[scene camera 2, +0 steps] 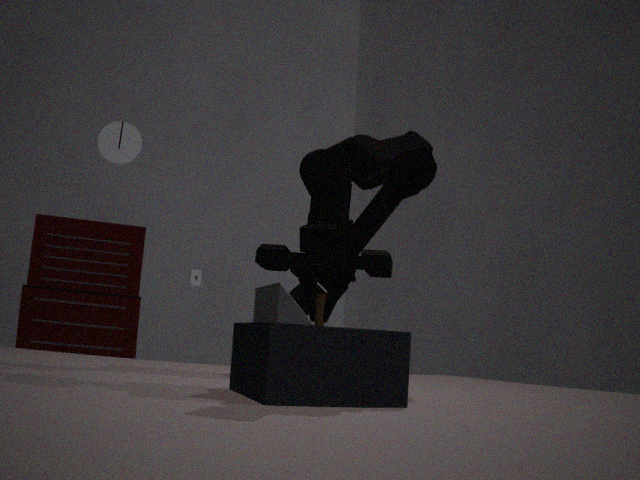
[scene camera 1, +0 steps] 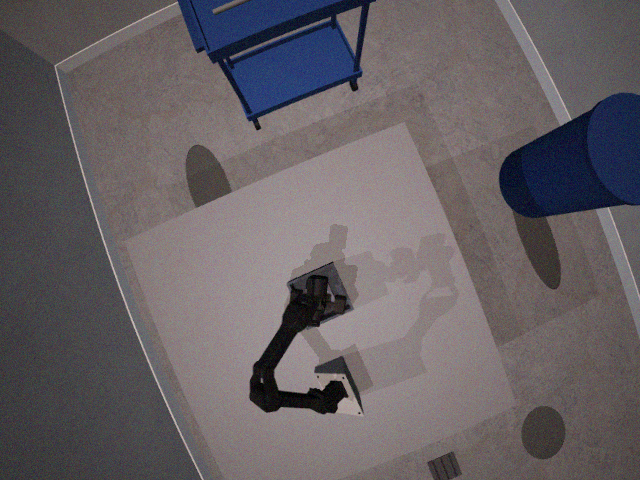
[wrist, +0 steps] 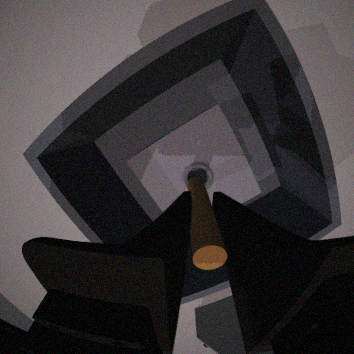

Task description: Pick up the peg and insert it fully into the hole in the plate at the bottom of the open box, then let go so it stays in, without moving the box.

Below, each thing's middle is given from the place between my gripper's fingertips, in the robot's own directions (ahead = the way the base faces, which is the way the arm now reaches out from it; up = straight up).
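The brown peg (wrist: 208,252) is 1 cm behind my hand. As for the dark box (scene camera 2: 278,364), my hand is 6 cm above it.
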